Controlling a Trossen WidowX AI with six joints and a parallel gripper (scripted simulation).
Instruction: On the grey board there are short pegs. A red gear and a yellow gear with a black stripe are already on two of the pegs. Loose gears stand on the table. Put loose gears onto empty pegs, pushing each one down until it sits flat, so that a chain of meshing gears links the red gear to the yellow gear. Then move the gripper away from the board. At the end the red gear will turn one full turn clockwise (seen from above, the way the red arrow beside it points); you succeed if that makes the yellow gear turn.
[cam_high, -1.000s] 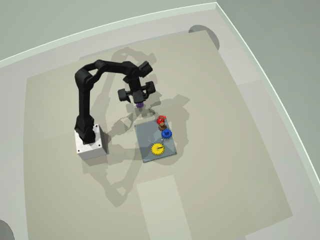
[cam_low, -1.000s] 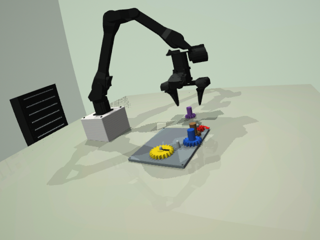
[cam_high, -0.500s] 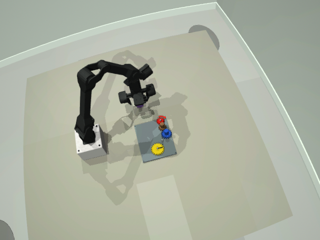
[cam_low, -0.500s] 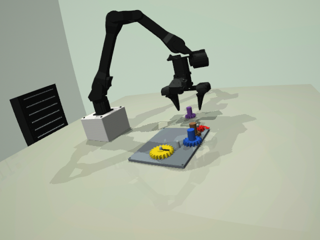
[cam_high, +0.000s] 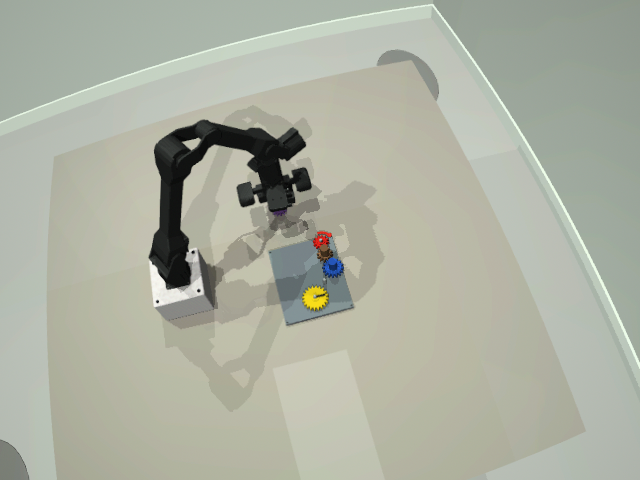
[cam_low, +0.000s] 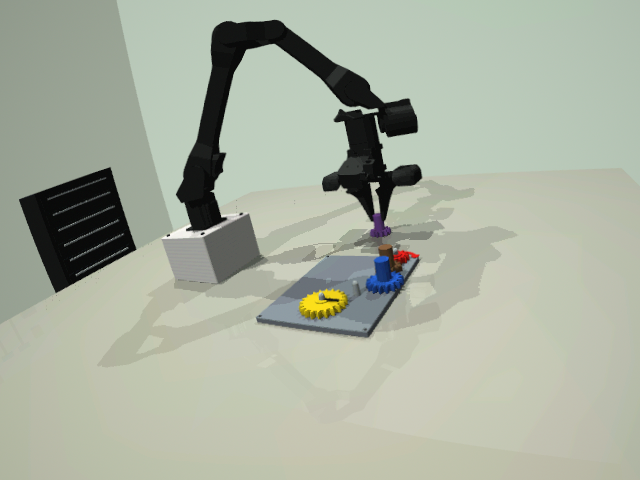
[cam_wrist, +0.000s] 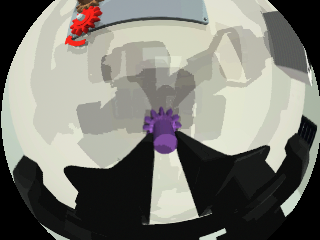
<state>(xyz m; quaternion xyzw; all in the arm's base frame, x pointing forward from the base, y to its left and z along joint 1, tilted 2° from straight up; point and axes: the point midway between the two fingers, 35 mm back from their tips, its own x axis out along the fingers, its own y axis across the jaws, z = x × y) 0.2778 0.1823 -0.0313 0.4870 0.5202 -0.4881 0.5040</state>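
Right now the blue gear is 100 mm ahead of my gripper tip and 210 mm to the right of it. Also, from my gripper tip: purple gear 10 mm below; red arrow 100 mm ahead, 110 mm to the right, 20 mm below; red gear 90 mm ahead, 130 mm to the right, 10 mm below.
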